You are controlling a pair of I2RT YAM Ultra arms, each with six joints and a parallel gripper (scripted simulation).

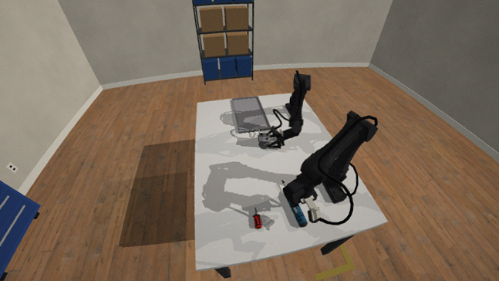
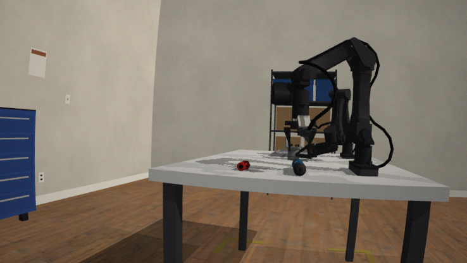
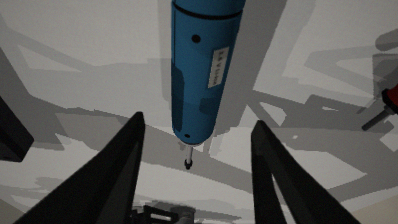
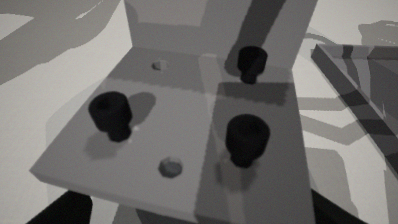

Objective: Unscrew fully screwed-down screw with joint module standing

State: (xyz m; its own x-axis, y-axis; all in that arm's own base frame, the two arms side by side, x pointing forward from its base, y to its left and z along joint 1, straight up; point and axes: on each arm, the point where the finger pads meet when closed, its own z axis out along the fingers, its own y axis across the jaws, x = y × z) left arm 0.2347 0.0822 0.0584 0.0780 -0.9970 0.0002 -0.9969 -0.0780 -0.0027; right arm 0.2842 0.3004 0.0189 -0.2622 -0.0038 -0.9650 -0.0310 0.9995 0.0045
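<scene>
The joint module lies 20 mm ahead of my right hand. Also, from my right hand: bit: 320 mm to the left, 30 mm behind, 10 mm below; flat grey tray: 340 mm to the right, 60 mm ahead, 20 mm below; grey bracket: 40 mm above, 20 mm ahead.
</scene>
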